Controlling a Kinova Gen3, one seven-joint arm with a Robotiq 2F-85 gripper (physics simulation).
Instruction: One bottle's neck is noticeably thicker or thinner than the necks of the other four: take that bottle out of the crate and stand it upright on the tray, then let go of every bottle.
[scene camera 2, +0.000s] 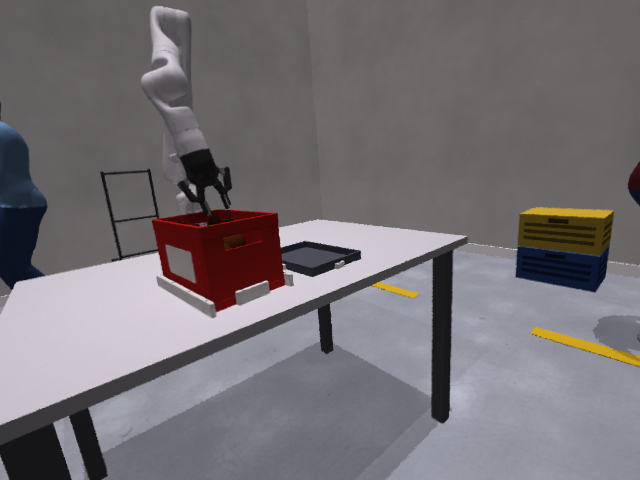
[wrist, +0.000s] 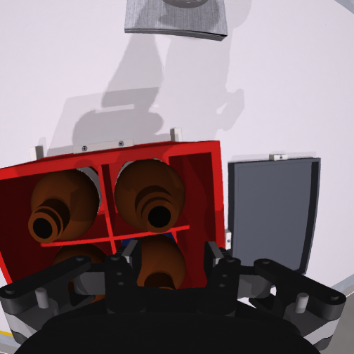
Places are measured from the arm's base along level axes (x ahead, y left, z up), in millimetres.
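Pixels of known places: gripper, fingertip midpoint: (scene camera 2: 219, 211).
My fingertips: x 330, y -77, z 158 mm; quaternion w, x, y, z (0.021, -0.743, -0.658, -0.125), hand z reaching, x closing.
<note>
Behind a point stands the place of what it marks.
The red crate (scene camera 2: 242, 271) @(x 527, y -142, z 47 mm) (wrist: 218, 175) stands on the table with brown bottles in its compartments. In the wrist view, one bottle (wrist: 70, 197) is at the upper left, another (wrist: 145, 187) at the upper right, and a third (wrist: 162, 257) lower down, its neck partly hidden by my gripper. A fourth bottle (wrist: 80, 251) is mostly hidden at the lower left. I cannot tell which neck differs. The dark tray (scene camera 2: 315, 255) @(x 416, y 175, z -14 mm) (wrist: 272, 215) is beside the crate and holds no bottle. My gripper (scene camera 2: 218, 208) @(x 330, y -77, z 158 mm) (wrist: 172, 253) is open and empty, its fingertips just above the crate's opening.
White brackets (scene camera 2: 252, 292) @(x 541, y -133, z -1 mm) (wrist: 103, 146) stand around the crate's base. Small white blocks (scene camera 2: 339, 265) @(x 556, y 131, z -10 mm) (wrist: 278, 157) sit at the tray's edges. The arm's metal base plate (wrist: 175, 25) is at the top of the wrist view. Yellow (scene camera 2: 563, 232) and blue (scene camera 2: 560, 268) crates are beyond the table.
</note>
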